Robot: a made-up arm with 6 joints. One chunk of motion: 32 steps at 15 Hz.
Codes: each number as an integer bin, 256 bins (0 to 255) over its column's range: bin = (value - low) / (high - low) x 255, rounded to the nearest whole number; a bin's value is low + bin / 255 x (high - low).
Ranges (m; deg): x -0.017..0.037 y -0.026..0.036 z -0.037..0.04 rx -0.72..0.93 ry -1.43..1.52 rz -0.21..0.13
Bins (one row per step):
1: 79 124 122 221 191 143
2: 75 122 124 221 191 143
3: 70 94 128 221 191 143
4: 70 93 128 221 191 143
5: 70 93 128 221 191 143
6: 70 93 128 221 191 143
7: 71 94 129 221 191 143
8: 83 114 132 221 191 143
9: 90 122 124 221 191 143
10: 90 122 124 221 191 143
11: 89 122 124 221 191 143
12: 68 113 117 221 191 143
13: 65 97 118 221 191 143
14: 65 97 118 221 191 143
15: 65 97 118 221 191 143
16: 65 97 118 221 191 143
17: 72 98 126 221 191 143
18: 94 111 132 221 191 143
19: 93 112 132 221 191 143
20: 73 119 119 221 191 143
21: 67 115 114 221 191 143
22: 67 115 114 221 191 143
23: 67 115 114 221 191 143
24: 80 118 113 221 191 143
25: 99 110 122 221 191 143
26: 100 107 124 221 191 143
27: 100 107 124 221 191 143
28: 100 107 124 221 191 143
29: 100 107 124 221 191 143
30: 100 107 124 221 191 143
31: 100 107 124 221 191 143
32: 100 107 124 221 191 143
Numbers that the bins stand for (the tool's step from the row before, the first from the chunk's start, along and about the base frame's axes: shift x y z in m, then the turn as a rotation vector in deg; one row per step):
1: -0.00027 0.00415 -0.00016 0.710 0.780 -0.019
2: -0.00112 0.00366 0.00044 0.710 0.780 -0.019
3: -0.00218 -0.00315 0.00165 0.710 0.780 -0.019
4: -0.00218 -0.00339 0.00165 0.710 0.780 -0.019
5: -0.00218 -0.00339 0.00165 0.710 0.780 -0.019
6: -0.00218 -0.00339 0.00165 0.710 0.780 -0.019
7: -0.00196 -0.00315 0.00195 0.710 0.780 -0.019
8: 0.00058 0.00172 0.00286 0.710 0.780 -0.019
9: 0.00206 0.00366 0.00044 0.710 0.780 -0.019
10: 0.00206 0.00366 0.00044 0.710 0.780 -0.019
11: 0.00185 0.00366 0.00044 0.710 0.780 -0.019
12: -0.00260 0.00147 -0.00167 0.710 0.780 -0.019
13: -0.00324 -0.00242 -0.00137 0.710 0.780 -0.019
14: -0.00324 -0.00242 -0.00137 0.710 0.780 -0.019
15: -0.00324 -0.00242 -0.00137 0.710 0.780 -0.019
16: -0.00324 -0.00242 -0.00137 0.710 0.780 -0.019
17: -0.00175 -0.00217 0.00105 0.710 0.780 -0.019
18: 0.00291 0.00099 0.00286 0.710 0.780 -0.019
19: 0.00269 0.00123 0.00286 0.710 0.780 -0.019
20: -0.00154 0.00293 -0.00107 0.710 0.780 -0.019
21: -0.00281 0.00196 -0.00258 0.710 0.780 -0.019
22: -0.00281 0.00196 -0.00258 0.710 0.780 -0.019
23: -0.00281 0.00196 -0.00258 0.710 0.780 -0.019
24: -0.00006 0.00269 -0.00288 0.710 0.780 -0.019
25: 0.00396 0.00075 -0.00016 0.710 0.780 -0.019
26: 0.00418 0.00002 0.00044 0.710 0.780 -0.019
27: 0.00418 0.00002 0.00044 0.710 0.780 -0.019
28: 0.00418 0.00002 0.00044 0.710 0.780 -0.019
29: 0.00418 0.00002 0.00044 0.710 0.780 -0.019
30: 0.00418 0.00002 0.00044 0.710 0.780 -0.019
31: 0.00418 0.00002 0.00044 0.710 0.780 -0.019
32: 0.00418 0.00002 0.00044 0.710 0.780 -0.019

